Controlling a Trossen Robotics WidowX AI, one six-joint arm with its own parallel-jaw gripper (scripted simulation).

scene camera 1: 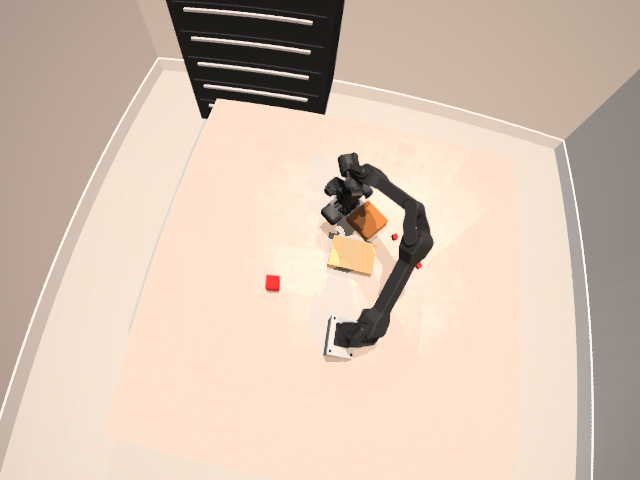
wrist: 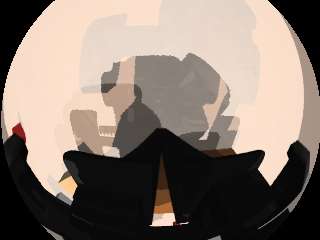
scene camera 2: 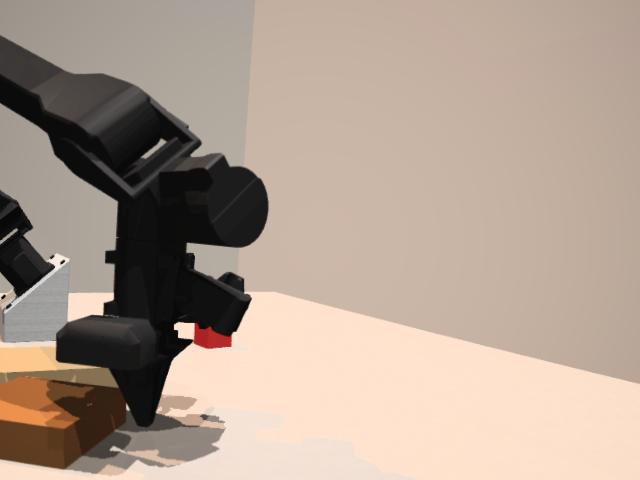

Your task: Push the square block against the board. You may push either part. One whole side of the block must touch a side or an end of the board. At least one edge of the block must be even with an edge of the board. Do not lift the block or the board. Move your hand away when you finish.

Path:
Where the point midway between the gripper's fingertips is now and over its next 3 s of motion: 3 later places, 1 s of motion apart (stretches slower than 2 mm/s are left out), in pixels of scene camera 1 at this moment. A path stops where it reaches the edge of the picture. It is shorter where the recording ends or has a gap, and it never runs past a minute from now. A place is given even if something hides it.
The gripper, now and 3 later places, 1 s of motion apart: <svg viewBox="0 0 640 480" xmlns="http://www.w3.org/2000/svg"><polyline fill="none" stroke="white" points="344,213 347,215 352,219 357,223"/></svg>

